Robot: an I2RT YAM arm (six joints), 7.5 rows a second.
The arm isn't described. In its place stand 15 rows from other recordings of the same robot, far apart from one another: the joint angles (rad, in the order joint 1, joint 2, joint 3, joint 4, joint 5, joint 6), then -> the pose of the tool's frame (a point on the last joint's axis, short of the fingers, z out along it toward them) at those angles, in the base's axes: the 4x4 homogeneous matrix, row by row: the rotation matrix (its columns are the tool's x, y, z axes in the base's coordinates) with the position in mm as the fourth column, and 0 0 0 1 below.
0.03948, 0.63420, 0.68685, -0.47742, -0.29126, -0.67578 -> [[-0.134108, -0.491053, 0.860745, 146.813], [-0.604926, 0.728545, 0.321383, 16.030], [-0.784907, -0.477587, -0.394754, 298.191], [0, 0, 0, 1]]
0.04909, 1.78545, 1.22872, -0.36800, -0.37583, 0.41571 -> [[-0.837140, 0.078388, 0.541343, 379.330], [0.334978, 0.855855, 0.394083, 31.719], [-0.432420, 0.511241, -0.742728, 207.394], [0, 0, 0, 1]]
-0.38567, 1.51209, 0.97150, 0.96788, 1.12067, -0.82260 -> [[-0.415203, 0.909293, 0.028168, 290.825], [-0.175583, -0.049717, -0.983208, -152.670], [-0.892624, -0.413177, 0.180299, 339.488], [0, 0, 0, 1]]
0.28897, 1.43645, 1.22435, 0.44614, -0.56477, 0.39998 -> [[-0.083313, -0.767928, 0.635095, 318.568], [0.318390, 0.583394, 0.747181, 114.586], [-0.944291, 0.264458, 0.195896, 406.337], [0, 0, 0, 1]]
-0.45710, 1.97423, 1.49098, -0.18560, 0.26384, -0.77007 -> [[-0.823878, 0.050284, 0.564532, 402.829], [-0.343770, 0.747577, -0.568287, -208.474], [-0.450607, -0.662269, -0.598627, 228.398], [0, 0, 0, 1]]
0.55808, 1.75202, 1.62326, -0.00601, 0.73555, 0.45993 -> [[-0.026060, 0.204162, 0.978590, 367.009], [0.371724, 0.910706, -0.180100, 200.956], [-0.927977, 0.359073, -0.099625, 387.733], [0, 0, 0, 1]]
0.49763, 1.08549, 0.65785, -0.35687, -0.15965, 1.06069 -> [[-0.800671, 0.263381, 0.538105, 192.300], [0.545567, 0.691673, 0.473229, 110.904], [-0.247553, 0.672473, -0.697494, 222.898], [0, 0, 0, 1]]
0.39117, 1.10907, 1.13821, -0.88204, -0.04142, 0.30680 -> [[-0.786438, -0.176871, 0.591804, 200.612], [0.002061, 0.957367, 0.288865, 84.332], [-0.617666, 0.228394, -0.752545, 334.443], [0, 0, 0, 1]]
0.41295, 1.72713, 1.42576, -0.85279, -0.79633, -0.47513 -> [[-0.495221, -0.868327, -0.027634, 313.017], [-0.566251, 0.298492, 0.768286, 164.929], [-0.658875, 0.396119, -0.639510, 268.419], [0, 0, 0, 1]]
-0.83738, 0.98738, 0.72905, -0.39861, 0.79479, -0.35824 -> [[-0.697954, 0.698286, -0.158925, 118.427], [0.407692, 0.204982, -0.889815, -169.382], [-0.588768, -0.685842, -0.427753, 268.833], [0, 0, 0, 1]]
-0.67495, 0.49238, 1.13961, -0.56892, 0.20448, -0.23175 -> [[-0.117385, 0.763336, 0.635248, 38.544], [-0.194108, 0.609696, -0.768500, -40.108], [-0.973932, -0.213517, 0.076600, 442.411], [0, 0, 0, 1]]
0.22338, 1.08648, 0.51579, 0.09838, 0.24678, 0.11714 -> [[-0.440914, 0.049186, 0.896200, 228.462], [0.016056, 0.998770, -0.046916, 42.982], [-0.897406, -0.006296, -0.441162, 215.909], [0, 0, 0, 1]]
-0.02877, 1.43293, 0.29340, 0.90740, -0.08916, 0.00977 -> [[-0.230511, -0.055717, 0.971473, 247.151], [0.016369, 0.997996, 0.061122, -3.941], [-0.972932, 0.029991, -0.229137, 152.330], [0, 0, 0, 1]]
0.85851, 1.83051, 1.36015, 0.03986, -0.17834, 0.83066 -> [[-0.811727, -0.371991, 0.450247, 277.866], [0.171818, 0.584705, 0.792842, 331.450], [-0.558192, 0.720931, -0.410706, 265.593], [0, 0, 0, 1]]
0.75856, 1.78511, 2.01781, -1.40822, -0.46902, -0.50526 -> [[-0.228009, -0.971707, -0.061621, 236.749], [-0.810946, 0.154498, 0.564355, 246.541], [-0.538868, 0.178649, -0.823229, 388.742], [0, 0, 0, 1]]
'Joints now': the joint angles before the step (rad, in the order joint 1, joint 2, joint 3, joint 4, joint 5, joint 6). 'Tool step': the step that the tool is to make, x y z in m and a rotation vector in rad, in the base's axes. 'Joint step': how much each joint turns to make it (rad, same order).
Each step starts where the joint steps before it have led.
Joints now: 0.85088, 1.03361, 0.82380, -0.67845, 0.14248, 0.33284
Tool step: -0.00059, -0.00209, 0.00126, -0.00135, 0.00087, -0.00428
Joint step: -0.00458, -0.00760, 0.00191, -0.01105, 0.00000, -0.00039
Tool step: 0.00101, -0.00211, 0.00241, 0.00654, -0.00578, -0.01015
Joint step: -0.01067, -0.00651, 0.00420, -0.00193, -0.00037, -0.00037
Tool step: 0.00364, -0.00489, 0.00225, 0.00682, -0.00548, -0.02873
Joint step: -0.02979, -0.00688, 0.00343, -0.00153, -0.00117, -0.00041
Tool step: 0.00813, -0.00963, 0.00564, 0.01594, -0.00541, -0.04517
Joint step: -0.06560, -0.00725, 0.01486, -0.00571, -0.01907, -0.01067
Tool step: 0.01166, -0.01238, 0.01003, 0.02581, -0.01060, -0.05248
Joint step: -0.09002, -0.00038, 0.03243, -0.00611, -0.03471, -0.01944
